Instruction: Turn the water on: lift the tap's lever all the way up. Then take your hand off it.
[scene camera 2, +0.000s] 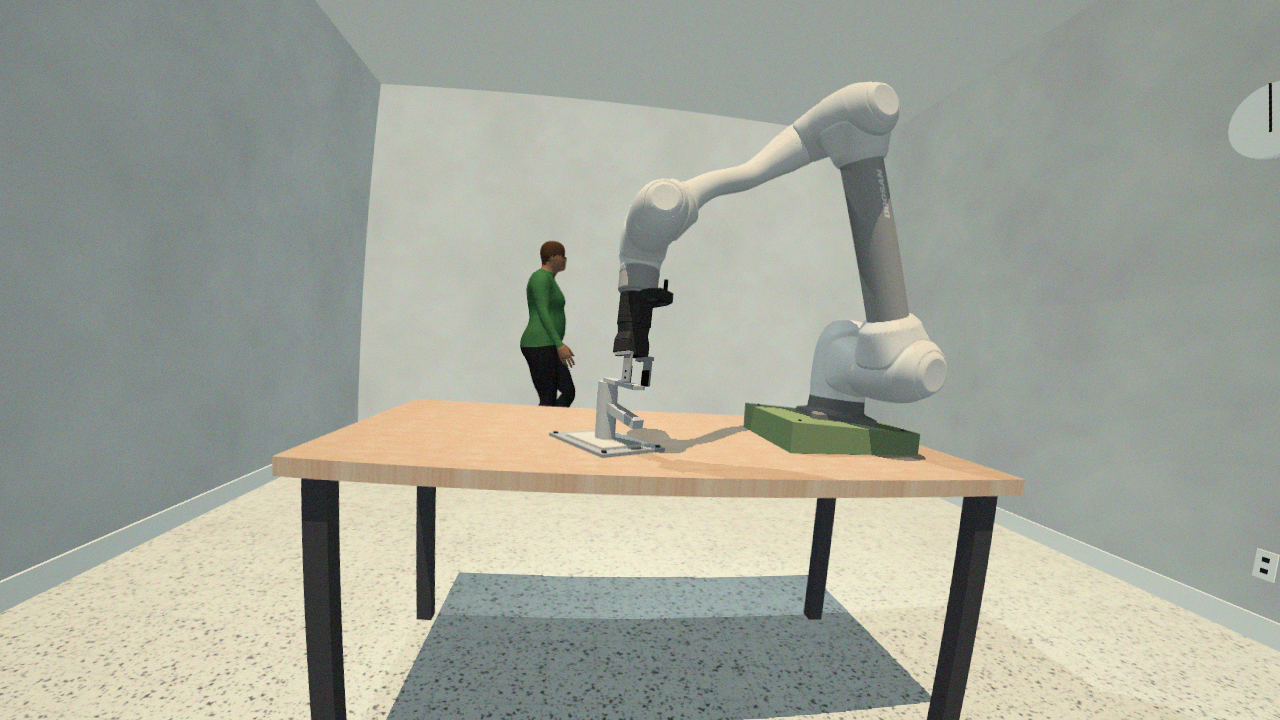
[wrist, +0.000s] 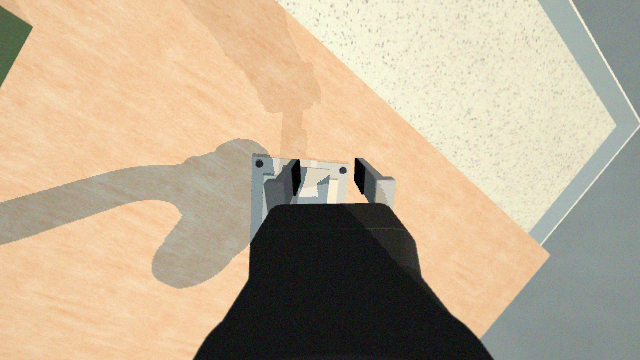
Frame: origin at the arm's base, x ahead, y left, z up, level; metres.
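Where they show: gripper, fingertip midpoint: (scene camera 2: 635, 384) (wrist: 327, 169); arm's base, link origin: (scene camera 2: 834, 417).
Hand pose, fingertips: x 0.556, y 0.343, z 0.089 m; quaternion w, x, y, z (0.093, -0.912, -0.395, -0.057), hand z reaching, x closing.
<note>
Each offset is from my fingertips to the centre of the thing. "spot": to the spot under its first point. Level surfaces: height alone.
The white-grey tap {spot: dx +0.068, dy -0.080, dz -0.079 m} (scene camera 2: 605, 413) stands upright on its base plate (scene camera 2: 581, 442) (wrist: 256, 195). Its spout slopes down to the right below the lever. The lever {spot: dx +0.007, dy -0.005, dz -0.005 m} (scene camera 2: 632, 386) is a flat bar that sticks out to the right from the column's top, looking about level. My gripper (scene camera 2: 636, 377) (wrist: 327, 169) is open and points down, with its fingertips right at the lever's outer part. Nothing is held between the fingers. Whether a finger touches the lever cannot be told. In the wrist view the gripper's black body hides much of the tap, and the lever cannot be made out surely there.
The wooden table {dz -0.154 m} (scene camera 2: 429, 447) (wrist: 100, 110) carries the tap and the arm's green base block (scene camera 2: 810, 431) (wrist: 11, 42), which is to the right in the scene view. A person in a green top (scene camera 2: 544, 308) is behind the table. Arm shadows fall on the table beside the tap.
</note>
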